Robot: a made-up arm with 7 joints. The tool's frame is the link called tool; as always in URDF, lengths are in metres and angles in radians. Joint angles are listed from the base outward.
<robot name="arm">
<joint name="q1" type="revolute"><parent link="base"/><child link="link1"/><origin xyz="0 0 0.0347" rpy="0 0 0"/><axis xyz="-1 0 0"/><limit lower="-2.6" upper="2.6"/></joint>
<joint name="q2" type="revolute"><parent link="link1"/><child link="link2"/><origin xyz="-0.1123 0.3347 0.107" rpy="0 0 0"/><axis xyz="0 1 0"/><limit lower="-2.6" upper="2.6"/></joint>
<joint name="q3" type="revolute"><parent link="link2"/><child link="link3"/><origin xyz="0.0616 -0.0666 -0.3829" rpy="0 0 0"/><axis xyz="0 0 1"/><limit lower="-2.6" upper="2.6"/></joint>
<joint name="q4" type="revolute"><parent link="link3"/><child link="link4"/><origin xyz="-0.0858 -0.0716 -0.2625" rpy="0 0 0"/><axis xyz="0 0 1"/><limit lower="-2.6" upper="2.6"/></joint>
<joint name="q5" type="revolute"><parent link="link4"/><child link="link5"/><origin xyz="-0.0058 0.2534 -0.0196" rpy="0 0 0"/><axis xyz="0 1 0"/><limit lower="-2.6" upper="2.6"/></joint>
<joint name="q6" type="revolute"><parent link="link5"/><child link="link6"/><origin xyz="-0.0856 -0.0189 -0.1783" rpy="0 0 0"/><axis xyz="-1 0 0"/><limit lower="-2.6" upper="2.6"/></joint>
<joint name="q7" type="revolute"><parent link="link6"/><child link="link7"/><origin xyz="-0.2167 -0.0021 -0.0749" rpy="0 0 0"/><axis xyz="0 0 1"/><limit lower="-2.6" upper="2.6"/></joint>
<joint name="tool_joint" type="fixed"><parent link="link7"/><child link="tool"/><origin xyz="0.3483 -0.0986 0.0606" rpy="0 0 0"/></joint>
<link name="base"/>
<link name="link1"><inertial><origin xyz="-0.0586 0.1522 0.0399"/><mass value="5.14"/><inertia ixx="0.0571" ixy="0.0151" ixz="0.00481" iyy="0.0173" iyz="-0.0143" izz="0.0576"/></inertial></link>
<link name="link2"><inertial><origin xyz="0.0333 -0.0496 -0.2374"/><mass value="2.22"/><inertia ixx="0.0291" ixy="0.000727" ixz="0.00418" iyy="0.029" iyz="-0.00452" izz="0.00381"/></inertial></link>
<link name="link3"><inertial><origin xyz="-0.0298 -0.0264 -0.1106"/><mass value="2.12"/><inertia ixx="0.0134" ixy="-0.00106" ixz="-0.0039" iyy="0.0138" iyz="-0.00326" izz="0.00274"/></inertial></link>
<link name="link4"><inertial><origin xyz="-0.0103 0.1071 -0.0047"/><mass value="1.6"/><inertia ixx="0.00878" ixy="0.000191" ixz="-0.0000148" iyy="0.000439" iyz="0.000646" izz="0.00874"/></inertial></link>
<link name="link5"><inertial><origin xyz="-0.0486 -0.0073 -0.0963"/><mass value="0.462"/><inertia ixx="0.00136" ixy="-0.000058" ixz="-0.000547" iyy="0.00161" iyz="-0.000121" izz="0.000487"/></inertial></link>
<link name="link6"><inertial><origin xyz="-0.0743 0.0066 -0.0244"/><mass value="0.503"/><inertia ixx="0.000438" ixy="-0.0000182" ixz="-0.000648" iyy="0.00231" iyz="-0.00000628" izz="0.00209"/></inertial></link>
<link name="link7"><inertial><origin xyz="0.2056 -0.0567 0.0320"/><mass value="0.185"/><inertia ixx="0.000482" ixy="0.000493" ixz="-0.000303" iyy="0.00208" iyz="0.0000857" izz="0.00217"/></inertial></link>
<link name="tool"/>
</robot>
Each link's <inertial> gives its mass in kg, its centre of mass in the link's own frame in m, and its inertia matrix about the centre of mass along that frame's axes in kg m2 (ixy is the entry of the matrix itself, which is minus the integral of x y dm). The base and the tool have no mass. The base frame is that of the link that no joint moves.
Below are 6 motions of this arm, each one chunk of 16 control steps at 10 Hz.
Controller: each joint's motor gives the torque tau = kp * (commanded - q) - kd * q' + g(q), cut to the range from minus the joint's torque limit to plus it. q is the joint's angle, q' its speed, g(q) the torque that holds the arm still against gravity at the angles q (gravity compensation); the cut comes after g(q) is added. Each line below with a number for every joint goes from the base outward.
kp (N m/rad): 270 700 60 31 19 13 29
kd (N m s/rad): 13 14 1 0.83 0.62 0.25 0.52
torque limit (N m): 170 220 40 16 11 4.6 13
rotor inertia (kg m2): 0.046 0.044 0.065 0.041 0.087 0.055 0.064
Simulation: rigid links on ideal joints. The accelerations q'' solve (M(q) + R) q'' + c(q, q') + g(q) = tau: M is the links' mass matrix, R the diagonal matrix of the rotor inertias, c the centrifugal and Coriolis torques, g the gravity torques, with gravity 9.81 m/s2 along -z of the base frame. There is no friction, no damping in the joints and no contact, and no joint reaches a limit. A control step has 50 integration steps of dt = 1/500 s. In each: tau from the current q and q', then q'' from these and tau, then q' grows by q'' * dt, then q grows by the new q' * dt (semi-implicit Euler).
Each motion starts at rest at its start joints. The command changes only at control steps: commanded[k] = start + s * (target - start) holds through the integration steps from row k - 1 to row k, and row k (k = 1, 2, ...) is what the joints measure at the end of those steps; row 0 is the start. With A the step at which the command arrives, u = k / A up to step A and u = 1 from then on. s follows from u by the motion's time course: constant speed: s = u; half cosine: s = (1 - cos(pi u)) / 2; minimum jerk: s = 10 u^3 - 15 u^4 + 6 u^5; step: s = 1 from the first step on.
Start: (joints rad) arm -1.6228 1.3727 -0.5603 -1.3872 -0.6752 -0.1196 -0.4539
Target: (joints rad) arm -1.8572 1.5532 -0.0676 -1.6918 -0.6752 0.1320 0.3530
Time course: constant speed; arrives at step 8
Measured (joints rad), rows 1 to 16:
1: -1.6416 1.3937 -0.4659 -1.4312 -0.6697 -0.0959 -0.3359
2: -1.6811 1.4251 -0.4173 -1.4630 -0.6673 -0.0464 -0.1927
3: -1.7166 1.4521 -0.3629 -1.5085 -0.6717 -0.0026 -0.1271
4: -1.7435 1.4709 -0.2974 -1.5547 -0.6797 0.0206 -0.0296
5: -1.7687 1.4901 -0.2326 -1.5877 -0.6836 0.0403 0.0930
6: -1.7982 1.5134 -0.1698 -1.6200 -0.6777 0.0739 0.1856
7: -1.8295 1.5380 -0.1114 -1.6582 -0.6687 0.1143 0.2793
8: -1.8595 1.5607 -0.0504 -1.6992 -0.6689 0.1464 0.3867
9: -1.8671 1.5599 -0.0822 -1.6886 -0.6732 0.1475 0.3691
10: -1.8576 1.5525 -0.0679 -1.6990 -0.6805 0.1272 0.3247
11: -1.8534 1.5490 -0.0620 -1.6935 -0.6826 0.1214 0.3609
12: -1.8555 1.5525 -0.0659 -1.6859 -0.6748 0.1313 0.3650
13: -1.8588 1.5552 -0.0694 -1.6898 -0.6674 0.1385 0.3429
14: -1.8585 1.5542 -0.0696 -1.6942 -0.6711 0.1347 0.3513
15: -1.8568 1.5523 -0.0666 -1.6932 -0.6795 0.1284 0.3585
16: -1.8563 1.5524 -0.0665 -1.6910 -0.6802 0.1291 0.3516

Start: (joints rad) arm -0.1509 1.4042 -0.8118 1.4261 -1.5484 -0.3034 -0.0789
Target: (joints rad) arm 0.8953 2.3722 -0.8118 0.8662 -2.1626 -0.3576 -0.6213
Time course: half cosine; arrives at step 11
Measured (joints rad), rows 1 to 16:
1: -0.1307 1.4278 -0.8130 1.4110 -1.5571 -0.3047 -0.0918
2: -0.0734 1.4939 -0.8139 1.3752 -1.5887 -0.3082 -0.1328
3: 0.0177 1.5935 -0.8087 1.3315 -1.6459 -0.3135 -0.1922
4: 0.1382 1.7195 -0.7996 1.2791 -1.7197 -0.3204 -0.2594
5: 0.2771 1.8605 -0.7931 1.2112 -1.8034 -0.3289 -0.3360
6: 0.4238 2.0016 -0.7918 1.1310 -1.8945 -0.3373 -0.4154
7: 0.5704 2.1313 -0.7972 1.0490 -1.9881 -0.3442 -0.4877
8: 0.7067 2.2401 -0.8063 0.9746 -2.0741 -0.3501 -0.5485
9: 0.8197 2.3198 -0.8153 0.9167 -2.1418 -0.3552 -0.5936
10: 0.8962 2.3648 -0.8213 0.8824 -2.1836 -0.3591 -0.6188
11: 0.9259 2.3722 -0.8233 0.8736 -2.1964 -0.3607 -0.6222
12: 0.9188 2.3674 -0.8235 0.8609 -2.1856 -0.3633 -0.6183
13: 0.8995 2.3710 -0.8198 0.8460 -2.1637 -0.3599 -0.6221
14: 0.8855 2.3739 -0.8081 0.8591 -2.1457 -0.3498 -0.6247
15: 0.8835 2.3749 -0.7988 0.8818 -2.1438 -0.3509 -0.6208
16: 0.8890 2.3746 -0.8010 0.8875 -2.1561 -0.3622 -0.6194

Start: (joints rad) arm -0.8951 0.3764 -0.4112 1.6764 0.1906 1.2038 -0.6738
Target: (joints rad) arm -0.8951 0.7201 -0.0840 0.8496 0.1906 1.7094 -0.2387
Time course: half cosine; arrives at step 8
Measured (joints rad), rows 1 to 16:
1: -0.8934 0.3901 -0.3878 1.6422 0.1848 1.2171 -0.6540
2: -0.8889 0.4343 -0.3347 1.5502 0.1756 1.2724 -0.5952
3: -0.8866 0.4999 -0.2767 1.4128 0.1804 1.3762 -0.5145
4: -0.8908 0.5696 -0.2228 1.2418 0.1967 1.4959 -0.4299
5: -0.8973 0.6357 -0.1753 1.0677 0.2037 1.5962 -0.3464
6: -0.9025 0.6886 -0.1341 0.9298 0.1981 1.6691 -0.2788
7: -0.9038 0.7196 -0.1012 0.8528 0.1934 1.7158 -0.2406
8: -0.9017 0.7250 -0.0879 0.8435 0.1972 1.7276 -0.2346
9: -0.8963 0.7192 -0.0815 0.8541 0.1984 1.7100 -0.2414
10: -0.8912 0.7181 -0.0761 0.8545 0.1897 1.6970 -0.2390
11: -0.8923 0.7198 -0.0807 0.8545 0.1843 1.7054 -0.2364
12: -0.8958 0.7207 -0.0865 0.8487 0.1886 1.7161 -0.2396
13: -0.8970 0.7205 -0.0887 0.8440 0.1937 1.7137 -0.2397
14: -0.8960 0.7200 -0.0861 0.8459 0.1924 1.7066 -0.2379
15: -0.8947 0.7199 -0.0821 0.8511 0.1887 1.7063 -0.2385
16: -0.8942 0.7200 -0.0809 0.8537 0.1889 1.7102 -0.2391

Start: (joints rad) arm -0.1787 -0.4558 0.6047 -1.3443 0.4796 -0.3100 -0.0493
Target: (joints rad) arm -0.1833 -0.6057 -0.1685 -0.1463 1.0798 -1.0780 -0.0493
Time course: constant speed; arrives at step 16
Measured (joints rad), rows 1 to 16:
1: -0.1758 -0.4695 0.5336 -1.2632 0.4990 -0.3498 -0.0494
2: -0.1780 -0.4772 0.4922 -1.1906 0.5429 -0.4286 -0.0479
3: -0.1804 -0.4863 0.4464 -1.1027 0.6013 -0.4857 -0.0489
4: -0.1817 -0.4946 0.3991 -1.0221 0.6516 -0.5143 -0.0502
5: -0.1811 -0.5044 0.3507 -0.9490 0.6847 -0.5538 -0.0499
6: -0.1802 -0.5143 0.3006 -0.8799 0.7092 -0.6131 -0.0492
7: -0.1804 -0.5240 0.2507 -0.8090 0.7395 -0.6682 -0.0488
8: -0.1812 -0.5334 0.2028 -0.7334 0.7806 -0.7101 -0.0489
9: -0.1820 -0.5424 0.1557 -0.6546 0.8257 -0.7529 -0.0493
10: -0.1822 -0.5514 0.1082 -0.5769 0.8666 -0.8039 -0.0497
11: -0.1820 -0.5609 0.0597 -0.5025 0.9016 -0.8554 -0.0496
12: -0.1821 -0.5705 0.0105 -0.4300 0.9348 -0.9018 -0.0493
13: -0.1826 -0.5801 -0.0385 -0.3565 0.9707 -0.9476 -0.0492
14: -0.1832 -0.5894 -0.0867 -0.2812 1.0101 -0.9965 -0.0492
15: -0.1836 -0.5986 -0.1346 -0.2050 1.0501 -1.0460 -0.0494
16: -0.1837 -0.6079 -0.1825 -0.1294 1.0881 -1.0935 -0.0495

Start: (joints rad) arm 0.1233 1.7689 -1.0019 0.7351 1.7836 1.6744 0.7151
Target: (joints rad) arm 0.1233 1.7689 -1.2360 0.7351 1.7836 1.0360 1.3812
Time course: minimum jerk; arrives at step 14
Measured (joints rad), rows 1 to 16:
1: 0.1232 1.7689 -1.0027 0.7354 1.7835 1.6727 0.7176
2: 0.1229 1.7691 -1.0079 0.7366 1.7831 1.6609 0.7336
3: 0.1223 1.7693 -1.0197 0.7382 1.7823 1.6275 0.7711
4: 0.1220 1.7695 -1.0389 0.7392 1.7814 1.5711 0.8282
5: 0.1220 1.7695 -1.0648 0.7391 1.7808 1.4988 0.9014
6: 0.1224 1.7693 -1.0955 0.7380 1.7809 1.4170 0.9869
7: 0.1230 1.7691 -1.1283 0.7363 1.7817 1.3297 1.0774
8: 0.1237 1.7690 -1.1603 0.7345 1.7829 1.2426 1.1654
9: 0.1242 1.7688 -1.1889 0.7327 1.7840 1.1642 1.2440
10: 0.1247 1.7686 -1.2122 0.7310 1.7852 1.1019 1.3073
11: 0.1250 1.7685 -1.2284 0.7298 1.7864 1.0589 1.3515
12: 0.1251 1.7684 -1.2372 0.7295 1.7873 1.0356 1.3758
13: 0.1249 1.7685 -1.2393 0.7304 1.7872 1.0297 1.3832
14: 0.1242 1.7687 -1.2373 0.7328 1.7858 1.0346 1.3812
15: 0.1232 1.7690 -1.2350 0.7362 1.7833 1.0395 1.3803
16: 0.1224 1.7693 -1.2337 0.7384 1.7811 1.0385 1.3815

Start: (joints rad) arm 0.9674 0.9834 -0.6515 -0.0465 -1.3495 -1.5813 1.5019
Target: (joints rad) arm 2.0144 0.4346 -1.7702 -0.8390 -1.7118 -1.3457 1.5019
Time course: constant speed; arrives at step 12
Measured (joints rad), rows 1 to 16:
1: 1.0083 0.9473 -0.7274 0.0056 -1.3184 -1.5884 1.5074
2: 1.0999 0.8837 -0.8371 -0.0611 -1.2939 -1.5707 1.5118
3: 1.2180 0.8230 -0.9690 -0.2257 -1.3625 -1.5051 1.5091
4: 1.3381 0.7725 -1.0784 -0.3660 -1.5015 -1.4366 1.5056
5: 1.4356 0.7352 -1.1662 -0.4508 -1.5975 -1.4270 1.5034
6: 1.5070 0.6966 -1.2504 -0.4916 -1.5956 -1.4587 1.5021
7: 1.5748 0.6510 -1.3295 -0.5090 -1.5481 -1.4662 1.5029
8: 1.6537 0.6016 -1.4141 -0.5399 -1.5324 -1.4327 1.5051
9: 1.7457 0.5532 -1.5112 -0.6102 -1.5759 -1.3923 1.5062
10: 1.8455 0.5087 -1.6131 -0.7073 -1.6518 -1.3658 1.5051
11: 1.9413 0.4666 -1.7121 -0.8008 -1.7164 -1.3466 1.5036
12: 2.0262 0.4228 -1.8063 -0.8719 -1.7475 -1.3286 1.5028
13: 2.0642 0.4299 -1.7724 -0.8559 -1.7419 -1.3051 1.5008
14: 2.0392 0.4379 -1.7512 -0.8340 -1.7182 -1.3234 1.5037
15: 2.0032 0.4324 -1.7811 -0.8303 -1.6957 -1.3685 1.5029
16: 1.9949 0.4360 -1.7661 -0.8299 -1.6909 -1.3763 1.5000

